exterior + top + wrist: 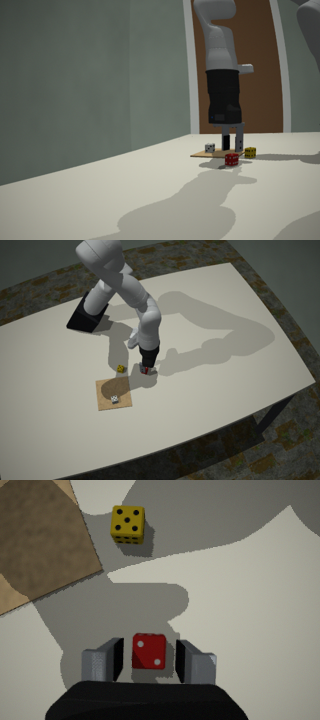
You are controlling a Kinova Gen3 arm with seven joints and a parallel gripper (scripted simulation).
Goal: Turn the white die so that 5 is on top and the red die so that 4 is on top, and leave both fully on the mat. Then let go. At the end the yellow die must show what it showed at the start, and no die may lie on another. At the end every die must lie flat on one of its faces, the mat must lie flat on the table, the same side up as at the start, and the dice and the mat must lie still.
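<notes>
My hand is 4 cm above the red die. Also, from my hand: white die 16 cm to the right, 10 cm ahead, 3 cm below; then brown mat 16 cm to the right, 6 cm ahead, 5 cm below; then yellow die 10 cm to the right, 4 cm below, 4 cm behind.
</notes>
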